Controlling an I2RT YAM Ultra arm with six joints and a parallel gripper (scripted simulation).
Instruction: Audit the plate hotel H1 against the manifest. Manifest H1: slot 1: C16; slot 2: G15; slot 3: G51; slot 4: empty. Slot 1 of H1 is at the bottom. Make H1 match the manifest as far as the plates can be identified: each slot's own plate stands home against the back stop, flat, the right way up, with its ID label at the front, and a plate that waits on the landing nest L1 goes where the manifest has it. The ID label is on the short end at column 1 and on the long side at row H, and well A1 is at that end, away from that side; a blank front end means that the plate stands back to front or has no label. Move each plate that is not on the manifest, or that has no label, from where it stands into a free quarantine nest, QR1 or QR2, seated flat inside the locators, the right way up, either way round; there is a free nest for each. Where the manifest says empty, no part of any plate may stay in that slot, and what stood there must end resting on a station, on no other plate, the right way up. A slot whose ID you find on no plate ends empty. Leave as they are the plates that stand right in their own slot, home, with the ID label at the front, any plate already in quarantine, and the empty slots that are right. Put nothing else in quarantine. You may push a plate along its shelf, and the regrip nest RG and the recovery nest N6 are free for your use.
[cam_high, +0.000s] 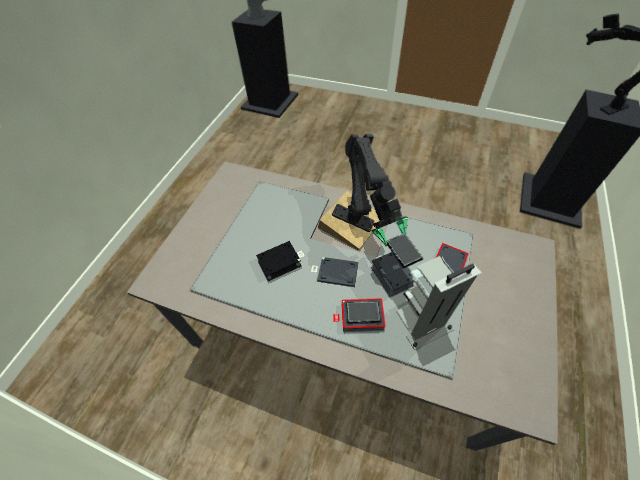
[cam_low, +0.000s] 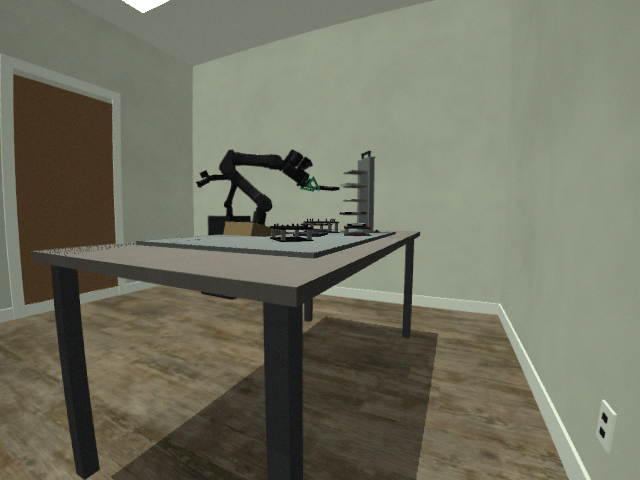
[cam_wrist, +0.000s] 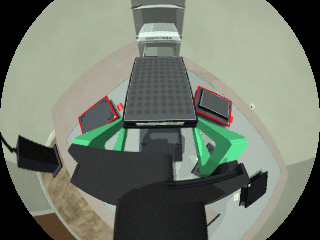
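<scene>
The pale plate labelled G51 is 15 cm ahead of my hand, 17 cm to the left of it and 3 cm above it.
</scene>
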